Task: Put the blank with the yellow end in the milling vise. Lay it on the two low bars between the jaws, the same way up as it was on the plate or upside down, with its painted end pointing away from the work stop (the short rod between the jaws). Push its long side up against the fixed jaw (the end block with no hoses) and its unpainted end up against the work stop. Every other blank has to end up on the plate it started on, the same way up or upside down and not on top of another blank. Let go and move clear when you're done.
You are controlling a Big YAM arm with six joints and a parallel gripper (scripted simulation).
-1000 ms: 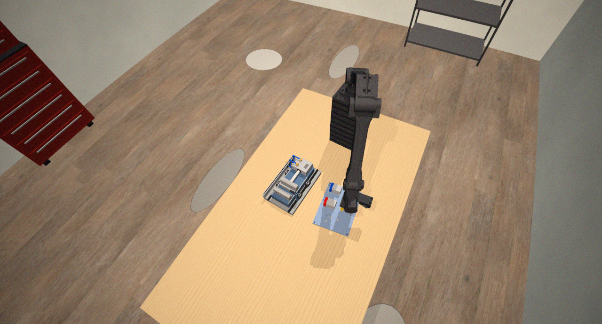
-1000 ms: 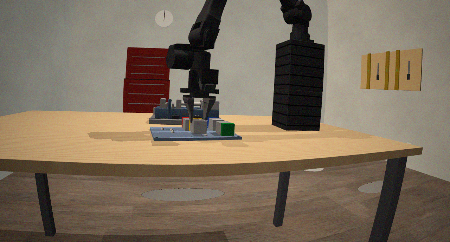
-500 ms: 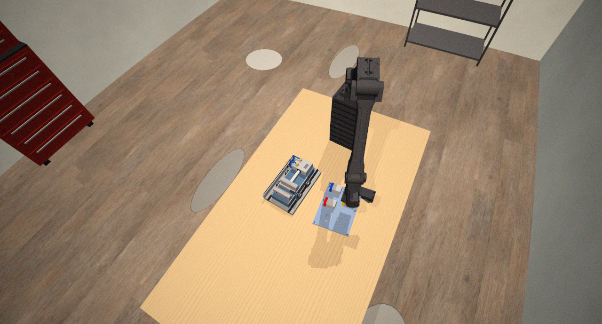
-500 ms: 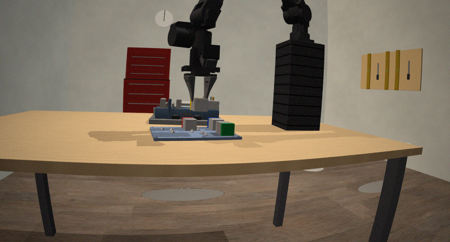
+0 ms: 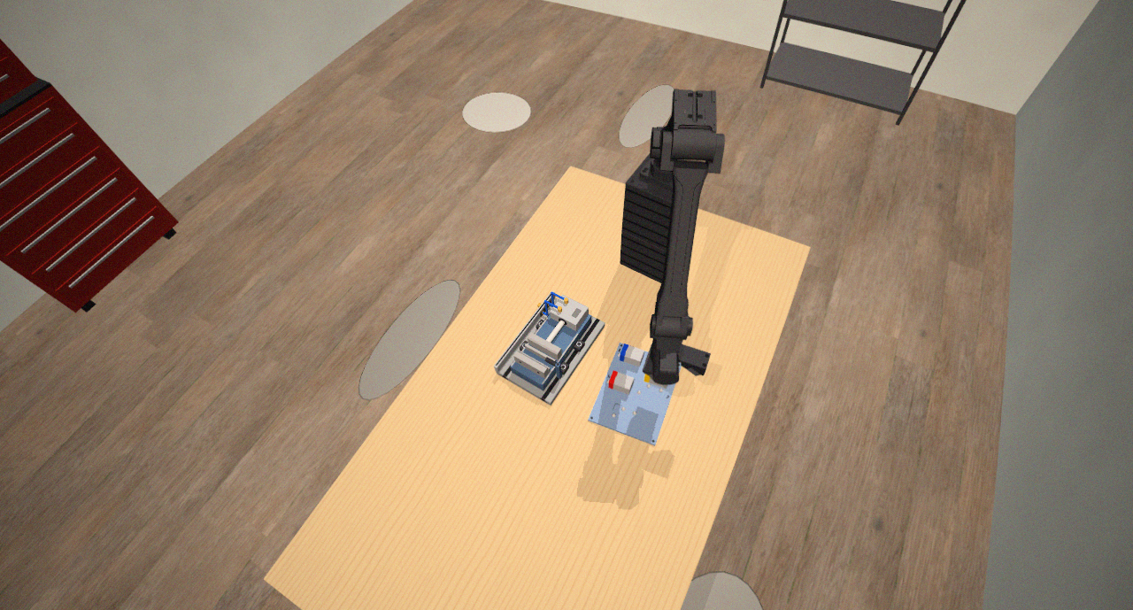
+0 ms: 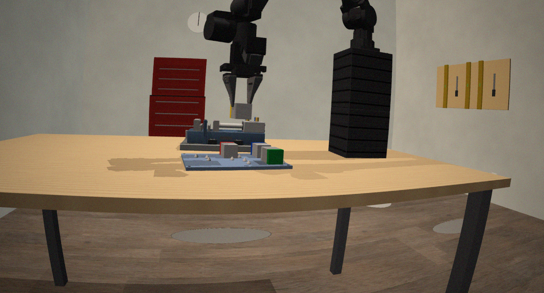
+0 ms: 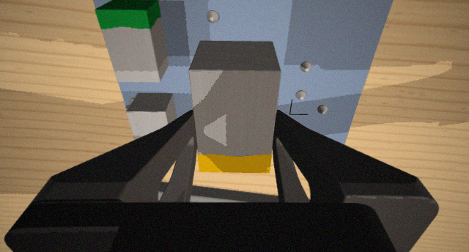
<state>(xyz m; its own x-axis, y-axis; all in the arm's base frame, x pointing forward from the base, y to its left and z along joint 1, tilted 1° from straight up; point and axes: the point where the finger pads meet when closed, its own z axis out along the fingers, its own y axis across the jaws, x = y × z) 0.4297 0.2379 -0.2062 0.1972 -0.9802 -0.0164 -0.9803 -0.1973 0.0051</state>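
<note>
My gripper is now 27 cm to the left of the work stop rod, 10 cm short of it and 6 cm above it. The rest, counted from my hand: blue plate 15 cm below, 5 cm to the right, 1 cm ahead; green-ended blank 13 cm below, 8 cm behind, 2 cm to the right; yellow-ended blank 2 cm below.
</note>
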